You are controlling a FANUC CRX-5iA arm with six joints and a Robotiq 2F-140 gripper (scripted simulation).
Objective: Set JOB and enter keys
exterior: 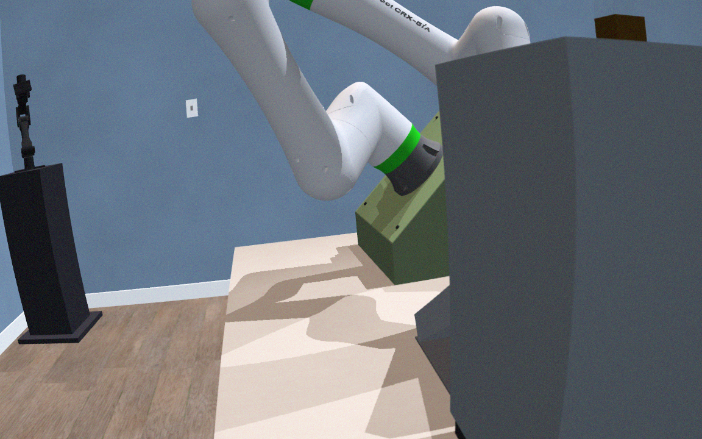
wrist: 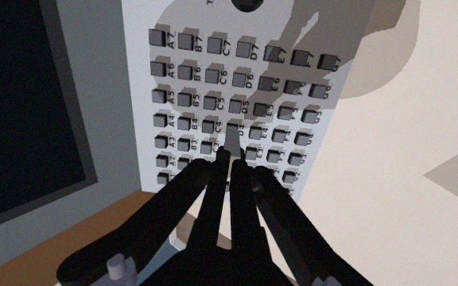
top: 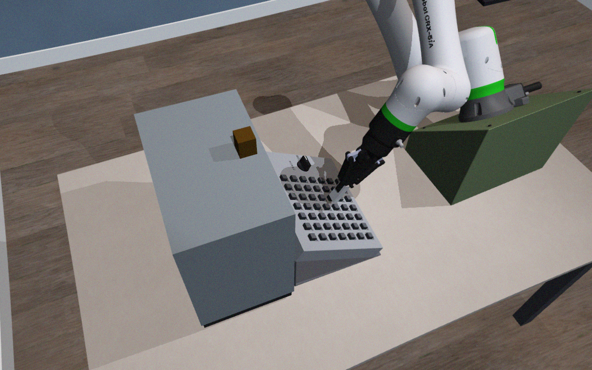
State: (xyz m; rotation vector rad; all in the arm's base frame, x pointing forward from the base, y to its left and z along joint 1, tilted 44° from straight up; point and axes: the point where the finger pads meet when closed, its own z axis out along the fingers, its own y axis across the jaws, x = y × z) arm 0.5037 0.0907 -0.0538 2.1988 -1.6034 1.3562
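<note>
Now: hand 60 mm short of the C5 key, 30 mm to the left of it and 40 mm above it. From my hand the other things lie so: selector knob (40 mm ahead, 160 mm to the right, 50 mm below).
</note>
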